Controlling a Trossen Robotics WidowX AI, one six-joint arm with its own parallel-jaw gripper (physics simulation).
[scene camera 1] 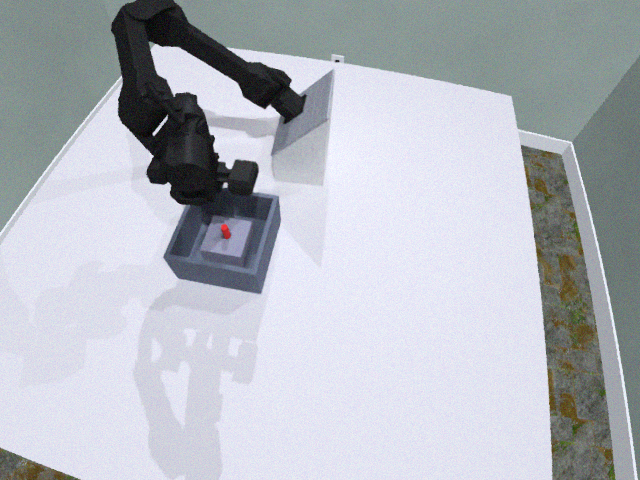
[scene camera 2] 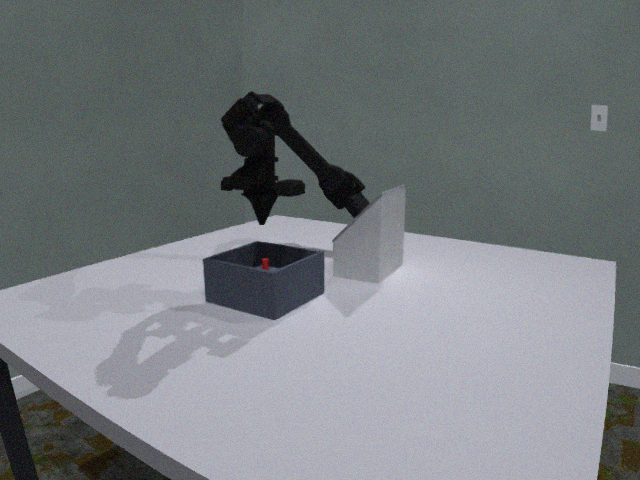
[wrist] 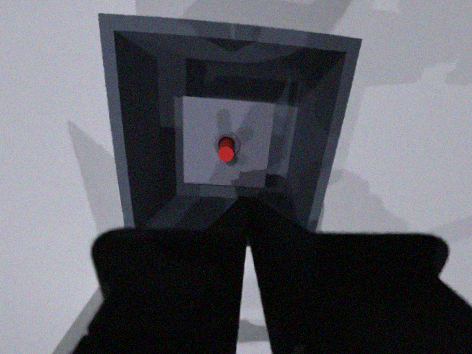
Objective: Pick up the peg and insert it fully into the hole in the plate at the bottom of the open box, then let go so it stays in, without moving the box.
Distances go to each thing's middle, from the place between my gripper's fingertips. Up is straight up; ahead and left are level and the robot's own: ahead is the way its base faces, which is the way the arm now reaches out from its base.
The blue-grey box [scene camera 2: 230, 279] lies 10 mm ahead of my hand, 10 mm to the left of it and 110 mm below it. The rest, counted from my hand: pale plate [scene camera 1: 233, 251] (10 mm ahead, 10 mm to the left, 130 mm below).
